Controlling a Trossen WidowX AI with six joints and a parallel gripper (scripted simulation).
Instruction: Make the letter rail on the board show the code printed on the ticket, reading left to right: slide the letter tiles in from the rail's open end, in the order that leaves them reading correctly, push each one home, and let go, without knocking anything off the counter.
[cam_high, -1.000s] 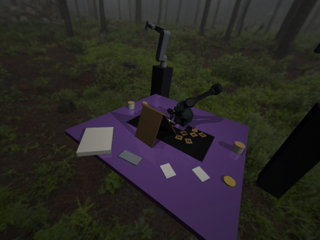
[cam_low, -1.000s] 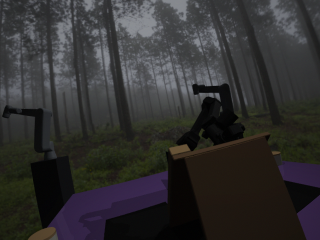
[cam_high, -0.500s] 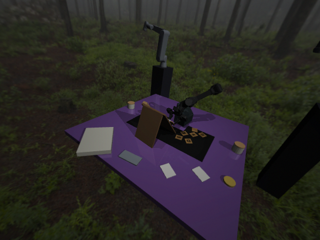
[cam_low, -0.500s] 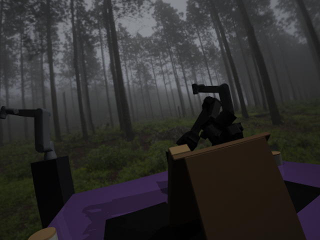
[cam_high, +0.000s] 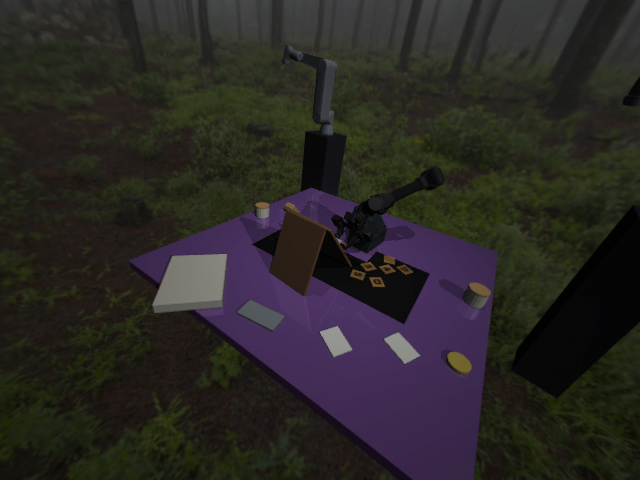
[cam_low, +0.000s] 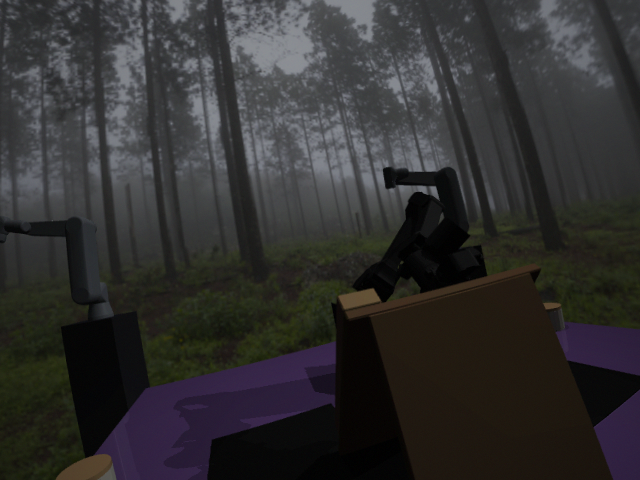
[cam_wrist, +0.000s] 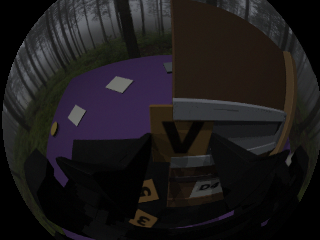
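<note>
My gripper tip is 6 cm past the white ticket, 8 cm to the left of it and 9 cm above it. Round my gripper tip: black mat 16 cm behind, 8 cm to the right, 17 cm below; then grey card 37 cm ahead, 3 cm to the right, 16 cm below; then tan letter tile marked v right at my gripper tip.
</note>
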